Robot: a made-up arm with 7 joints.
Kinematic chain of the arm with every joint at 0, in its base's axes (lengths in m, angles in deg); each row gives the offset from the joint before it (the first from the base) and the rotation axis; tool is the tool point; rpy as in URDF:
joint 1: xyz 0 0 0.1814 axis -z
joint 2: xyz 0 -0.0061 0.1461 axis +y
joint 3: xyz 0 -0.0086 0.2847 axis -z
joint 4: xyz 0 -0.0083 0.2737 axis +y
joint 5: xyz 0 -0.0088 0.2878 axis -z
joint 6: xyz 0 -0.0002 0.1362 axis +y
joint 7: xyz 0 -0.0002 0.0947 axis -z
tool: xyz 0 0 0 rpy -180 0 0
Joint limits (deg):
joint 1: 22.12..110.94
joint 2: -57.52..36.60
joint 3: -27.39..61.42
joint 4: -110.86..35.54
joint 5: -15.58..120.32
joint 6: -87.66..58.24
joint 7: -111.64..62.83
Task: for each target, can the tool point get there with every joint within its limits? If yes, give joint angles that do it. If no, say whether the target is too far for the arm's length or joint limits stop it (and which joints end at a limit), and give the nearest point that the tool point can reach.
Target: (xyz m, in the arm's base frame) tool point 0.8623 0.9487 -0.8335
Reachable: no: too far | nearest point 0.3707 0.5990 0.1812 | short by 1.180 m
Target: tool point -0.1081 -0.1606 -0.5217
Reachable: no: joint limits stop it (at a limit: joint 1, joint 2, joint 4) | nearest point -0.5041 0.0809 0.1431 | short by 0.811 m
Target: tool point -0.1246 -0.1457 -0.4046
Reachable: no: joint limits stop it (at a limit: joint 1, joint 2, joint 4) | nearest point -0.5015 0.0726 0.1479 | short by 0.704 m
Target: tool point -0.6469 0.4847 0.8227
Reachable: yes | joints 29.03 -34.18 13.13 -51.68 75.79 -33.89 33.04
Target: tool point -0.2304 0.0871 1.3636
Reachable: yes | joints 39.82 -4.92 -13.40 -18.19 60.26 9.57 -65.91
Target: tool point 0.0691 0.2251 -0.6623
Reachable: no: joint limits stop it (at a limit: joint 2, joint 4) | nearest point 0.1538 0.5010 0.1229 | short by 0.837 m
